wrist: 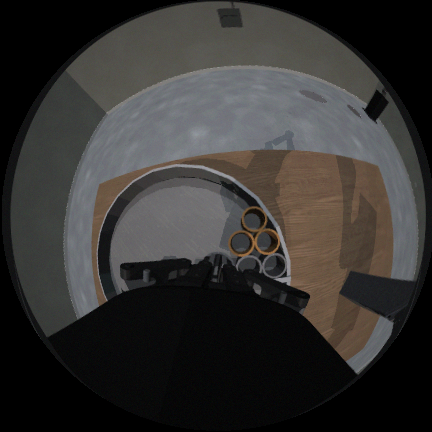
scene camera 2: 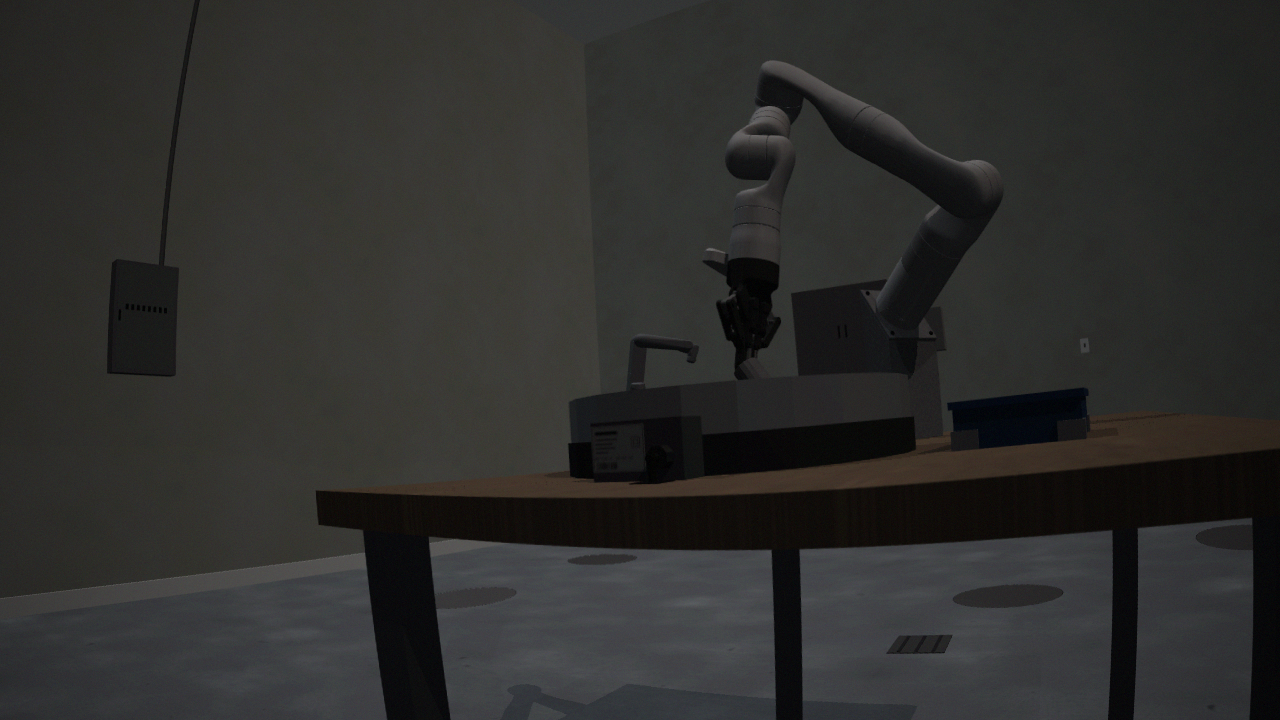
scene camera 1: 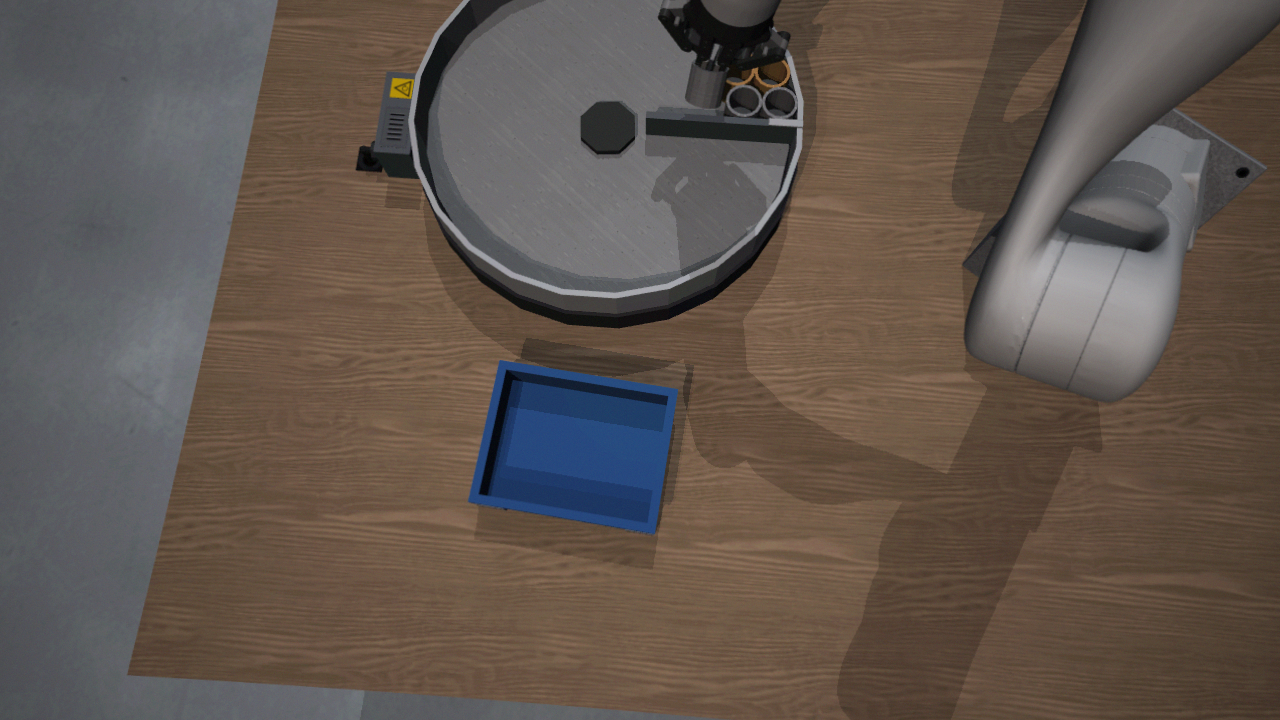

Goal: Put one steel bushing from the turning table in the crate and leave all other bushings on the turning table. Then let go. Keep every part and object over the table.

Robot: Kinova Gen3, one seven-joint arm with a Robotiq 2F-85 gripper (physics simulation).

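Frame: origin at the arm's base, x back, y right, z up, level; centimetres.
Seen in the pictures: gripper, fingertip midpoint: (wrist: 217,261) (scene camera 2: 744,376) (scene camera 1: 708,70); arm's base, link origin: (scene camera 2: 897,312) (scene camera 1: 1139,179).
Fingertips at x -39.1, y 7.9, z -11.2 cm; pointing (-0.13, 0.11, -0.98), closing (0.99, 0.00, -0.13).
Note:
Pixels of each thing's middle, then the offset from my fingertips to it. "*": a spot on its surface instead.
- steel bushing, body centre: (scene camera 1: 706,83) (wrist: 217,271) (scene camera 2: 753,377) dy -1.3, dx +0.2, dz -0.3 cm
- blue crate, body centre: (scene camera 1: 577,448) (scene camera 2: 1026,417) dy -40.8, dx -2.4, dz -9.2 cm
- straight divider, surface spot: (scene camera 1: 716,129) * dy -3.9, dx +2.3, dz -4.1 cm
- dark hub, body centre: (scene camera 1: 607,128) dy -6.0, dx -9.4, dz -6.0 cm
- grey drive box, surface spot: (scene camera 2: 648,449) * dy -12.6, dx -34.0, dz -8.7 cm
My gripper (scene camera 1: 709,60) (scene camera 2: 748,356) (wrist: 217,261) is shut on the wall of a steel bushing (scene camera 1: 705,85) (scene camera 2: 755,368). The bushing hangs tilted and raised, its upper part above the rim of the turning table (scene camera 1: 615,302) (scene camera 2: 805,402) (wrist: 197,167). It is mostly hidden in the wrist view. Two other steel bushings stand upright on the turning table by the divider: one (scene camera 1: 727,101) (wrist: 249,256) nearer the held one, one (scene camera 1: 794,103) (wrist: 263,265) by the outer wall. Orange-rimmed bushings (scene camera 1: 787,71) (wrist: 254,207) stand beside them. The blue crate (scene camera 1: 572,517) (scene camera 2: 1020,422) is empty.
A straight divider (scene camera 1: 716,129) runs from near the dark hub (scene camera 1: 607,127) to the outer wall. A grey drive box (scene camera 1: 394,125) (scene camera 2: 648,449) sits against the turning table. A thin bent arm (scene camera 2: 662,342) rises behind it. The robot's base is at the table's right.

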